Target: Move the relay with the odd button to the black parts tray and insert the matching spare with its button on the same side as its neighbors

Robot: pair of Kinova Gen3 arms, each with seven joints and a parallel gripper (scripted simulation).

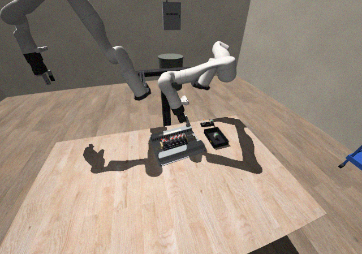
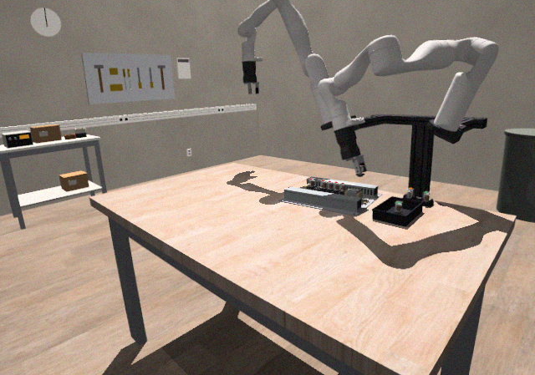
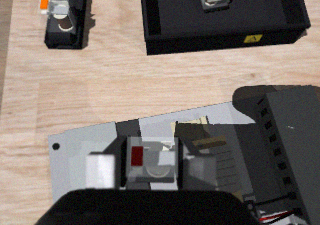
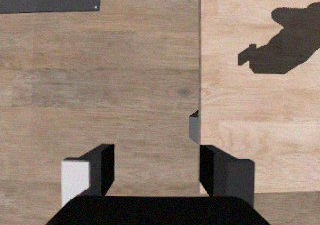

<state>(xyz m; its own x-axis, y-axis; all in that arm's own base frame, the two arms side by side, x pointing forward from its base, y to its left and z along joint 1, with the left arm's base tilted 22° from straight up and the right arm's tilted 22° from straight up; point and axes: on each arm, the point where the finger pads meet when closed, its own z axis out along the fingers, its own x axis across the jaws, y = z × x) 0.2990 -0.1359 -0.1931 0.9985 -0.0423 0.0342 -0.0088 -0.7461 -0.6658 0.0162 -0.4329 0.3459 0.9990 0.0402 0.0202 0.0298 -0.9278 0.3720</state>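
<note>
My left gripper is now 50 mm short of the relay panel, 100 mm to the left of it and 100 mm above it. From my left hand the other things lie so: black parts tray: 100 mm ahead, 180 mm to the left, 100 mm below; spare rack: 60 mm behind, 200 mm to the left, 110 mm below.
</note>
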